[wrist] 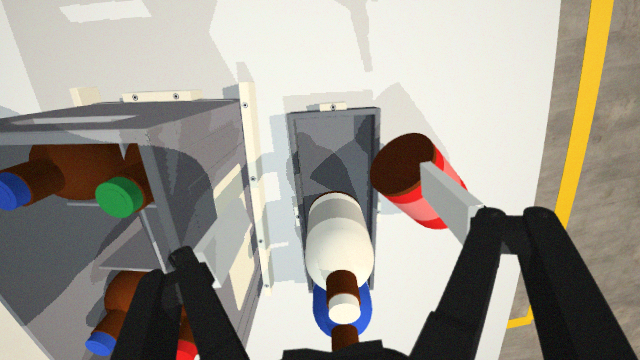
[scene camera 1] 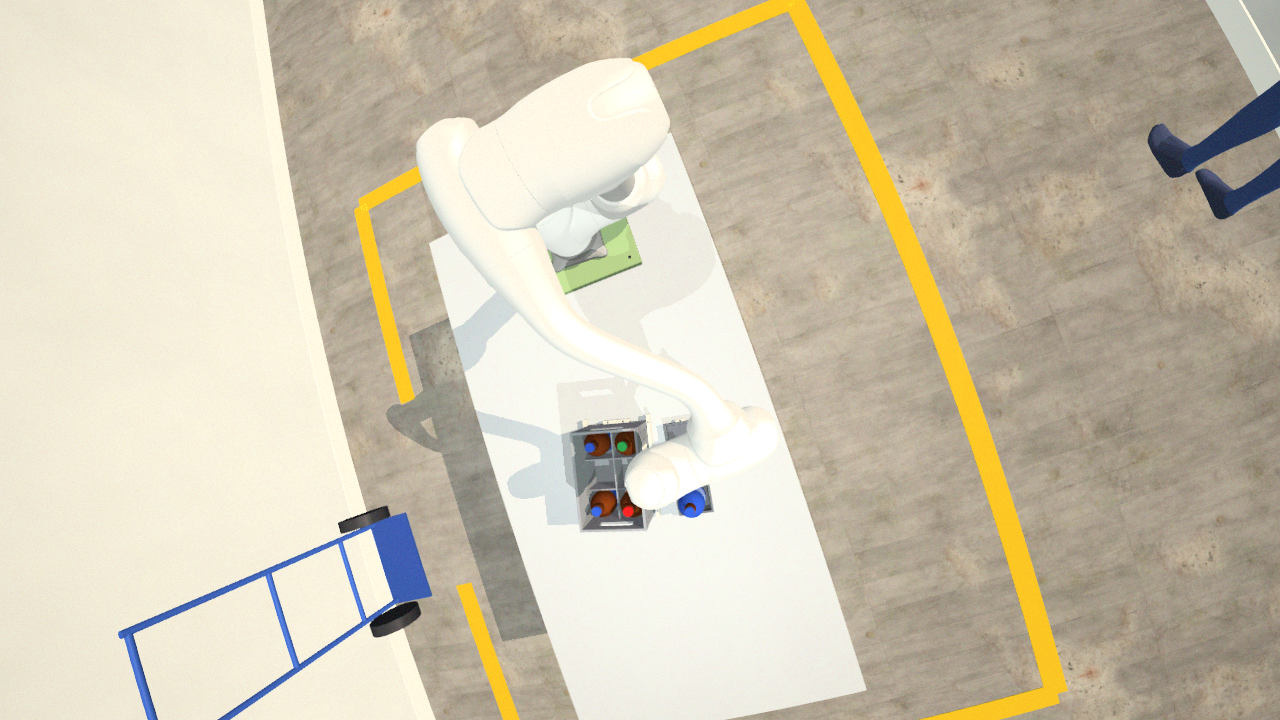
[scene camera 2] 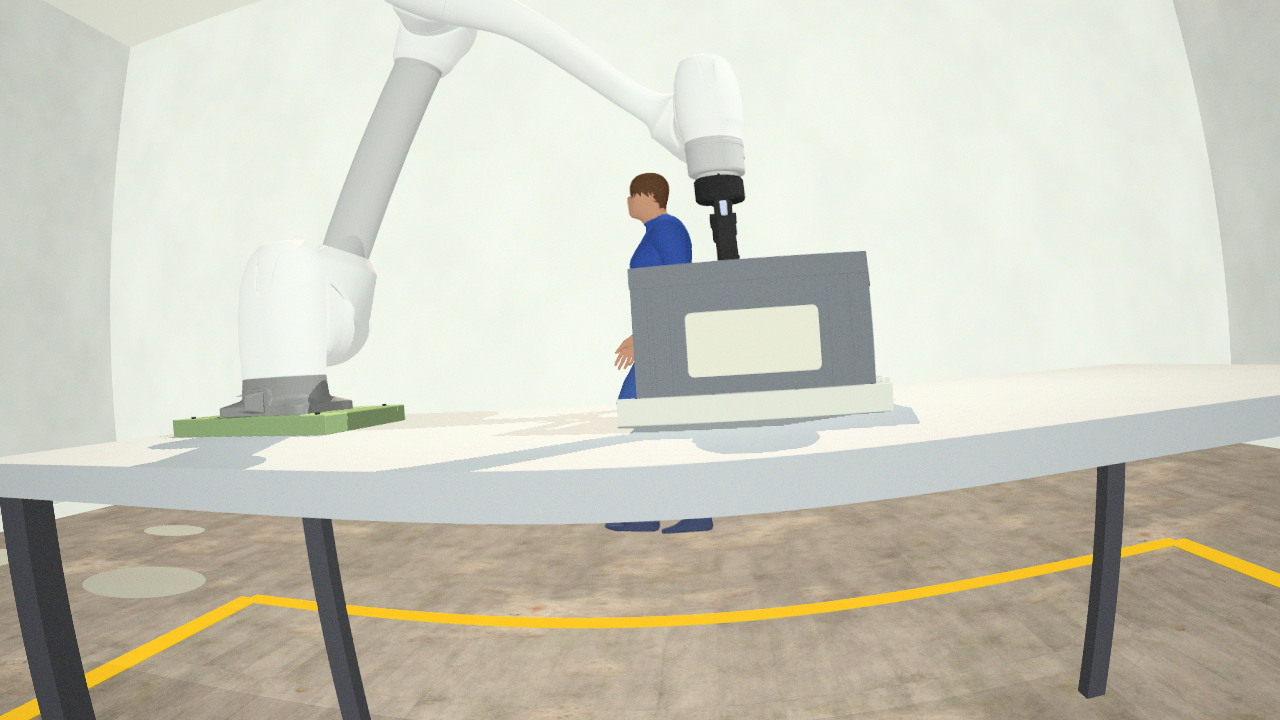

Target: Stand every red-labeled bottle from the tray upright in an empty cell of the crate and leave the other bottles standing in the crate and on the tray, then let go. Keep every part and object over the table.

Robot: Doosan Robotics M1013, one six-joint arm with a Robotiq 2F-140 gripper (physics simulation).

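Places are measured from the arm's base along level axes (x back, y right, z up), in centimetres.
Pixels of known places: gripper, fingertip midpoint: [wrist: 330, 196]; arm's base, origin of the base link: [scene camera 1: 575, 237] [scene camera 2: 286, 412].
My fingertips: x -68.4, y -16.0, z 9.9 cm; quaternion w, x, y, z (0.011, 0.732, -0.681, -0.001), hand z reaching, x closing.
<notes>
For each thing: its top centre in the pictures, then the offset to it from my fingertips. "spot": a spot on its surface instead. Level surfaces: height alone.
- tray, surface spot: [wrist: 327, 137] spot: dx +1.8, dy -0.3, dz -12.0 cm
- red-labeled bottle, middle of its top: [wrist: 456, 222] dx -6.2, dy -12.0, dz -2.8 cm
- white-labeled bottle, middle of its top: [wrist: 344, 314] dx -9.2, dy +0.1, dz +3.5 cm
- blue-labeled bottle, middle of its top: [scene camera 1: 689, 512] dx -17.3, dy +0.6, dz +3.5 cm
- grey crate, middle of its top: [wrist: 169, 310] [scene camera 2: 766, 272] [scene camera 1: 631, 479] dx -5.4, dy +13.0, dz +5.0 cm
- green-capped bottle, middle of its top: [wrist: 113, 201] [scene camera 1: 621, 446] dx +3.6, dy +13.8, dz +3.8 cm
- red-capped bottle, middle of its top: [wrist: 180, 358] [scene camera 1: 627, 512] dx -13.9, dy +16.7, dz +3.8 cm
- table's, its level: dz -12.5 cm
My gripper [wrist: 330, 196] [scene camera 2: 727, 254] is wide open, high over the tray [wrist: 327, 137]. A red-labeled bottle [wrist: 417, 200] is tipped over at the tray's right side, its dark base toward the wrist camera; the right finger partly hides it. I cannot tell whether it touches the table. A white-labeled bottle [wrist: 339, 245] and a blue-labeled bottle [wrist: 318, 307] [scene camera 1: 691, 503] stand on the tray. The grey crate [wrist: 200, 125] [scene camera 2: 662, 358] [scene camera 1: 614, 526] holds two blue-capped bottles, one green-capped bottle [wrist: 119, 196] [scene camera 1: 622, 445] and one red-capped bottle [wrist: 187, 350] [scene camera 1: 629, 510]. Its middle cells look empty.
Light guide strips [wrist: 248, 130] edge the crate. The table's [scene camera 1: 716, 626] right edge is beyond the tipped bottle. The green base plate [scene camera 1: 617, 259] [scene camera 2: 358, 420] carries the arm. A person in blue [scene camera 2: 664, 240] stands beyond the table; a blue cart [scene camera 1: 400, 557] stands on the left.
</notes>
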